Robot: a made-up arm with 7 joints.
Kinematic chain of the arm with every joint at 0, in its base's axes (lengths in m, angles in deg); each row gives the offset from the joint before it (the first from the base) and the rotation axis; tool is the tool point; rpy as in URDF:
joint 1: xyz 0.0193 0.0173 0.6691 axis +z
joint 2: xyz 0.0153 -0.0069 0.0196 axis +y
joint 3: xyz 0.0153 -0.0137 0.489 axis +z
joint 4: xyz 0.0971 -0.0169 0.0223 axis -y
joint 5: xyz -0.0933 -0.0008 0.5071 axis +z
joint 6: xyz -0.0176 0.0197 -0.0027 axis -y
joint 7: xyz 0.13 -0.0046 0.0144 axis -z
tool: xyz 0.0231 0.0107 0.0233 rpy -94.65 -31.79 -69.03
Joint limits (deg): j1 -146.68..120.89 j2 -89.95..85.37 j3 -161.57..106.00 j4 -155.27..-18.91 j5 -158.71..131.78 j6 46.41..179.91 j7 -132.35..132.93
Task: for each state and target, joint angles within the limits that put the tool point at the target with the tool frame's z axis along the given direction. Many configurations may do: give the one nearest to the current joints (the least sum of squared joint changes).
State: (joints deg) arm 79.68 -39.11 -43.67 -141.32 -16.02 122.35 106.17
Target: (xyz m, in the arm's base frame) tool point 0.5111 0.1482 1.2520 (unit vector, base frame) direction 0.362 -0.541 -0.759
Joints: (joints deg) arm 86.39 -45.80 -39.27 -131.49 9.35 127.96 128.96
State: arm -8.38 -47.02 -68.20 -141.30 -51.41 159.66 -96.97
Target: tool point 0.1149 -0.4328 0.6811 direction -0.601 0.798 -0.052
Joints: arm 19.31 -57.72 -111.77 -153.73 -77.12 135.44 -132.35
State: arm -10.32 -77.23 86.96 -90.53 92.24 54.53 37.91
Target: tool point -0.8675 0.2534 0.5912 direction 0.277 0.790 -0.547
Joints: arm 35.68 -89.78 95.73 -89.94 80.47 46.41 55.28
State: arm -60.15 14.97 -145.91 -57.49 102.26 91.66 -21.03
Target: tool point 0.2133 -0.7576 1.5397 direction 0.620 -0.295 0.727
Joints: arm -49.06 54.48 -119.88 -40.86 116.93 94.23 -32.99
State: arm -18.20 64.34 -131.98 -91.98 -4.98 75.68 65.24
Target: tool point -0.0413 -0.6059 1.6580 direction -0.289 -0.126 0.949
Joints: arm -47.04 40.00 -127.94 -58.00 -17.18 100.24 42.63
